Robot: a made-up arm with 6 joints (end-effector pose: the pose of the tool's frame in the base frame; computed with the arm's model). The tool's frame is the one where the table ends. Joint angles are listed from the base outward.
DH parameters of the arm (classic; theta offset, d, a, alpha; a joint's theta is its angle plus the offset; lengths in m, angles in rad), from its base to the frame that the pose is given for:
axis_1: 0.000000 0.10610 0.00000 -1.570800
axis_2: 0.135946 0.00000 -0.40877 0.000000
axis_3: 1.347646 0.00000 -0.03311 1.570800
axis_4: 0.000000 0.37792 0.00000 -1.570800
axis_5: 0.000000 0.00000 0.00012 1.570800
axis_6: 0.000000 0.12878 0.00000 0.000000
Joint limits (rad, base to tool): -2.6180..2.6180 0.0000..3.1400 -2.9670..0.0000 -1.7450..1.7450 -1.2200..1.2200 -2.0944..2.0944
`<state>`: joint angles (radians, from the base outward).
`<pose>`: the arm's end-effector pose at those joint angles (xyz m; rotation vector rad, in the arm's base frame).
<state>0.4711 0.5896 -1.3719 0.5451 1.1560 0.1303</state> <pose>-0.0071 0.0650 0.6620 -0.4664 1.8347 1.0310</pose>
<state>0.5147 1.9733 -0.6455 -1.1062 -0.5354 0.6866</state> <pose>0.3430 0.2613 0.0150 -1.2281 2.2016 0.6652</pose>
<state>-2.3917 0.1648 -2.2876 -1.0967 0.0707 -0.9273</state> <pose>0.5181 0.4938 0.6163 0.0595 0.7052 1.8216</pose>
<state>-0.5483 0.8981 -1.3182 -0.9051 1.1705 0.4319</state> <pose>0.1089 -0.1758 0.6302 1.0300 1.8030 -1.1782</pose>
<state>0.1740 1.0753 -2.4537 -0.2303 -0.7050 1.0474</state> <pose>-0.2076 -0.0172 0.9742 -0.3494 -0.5221 0.9683</pose>
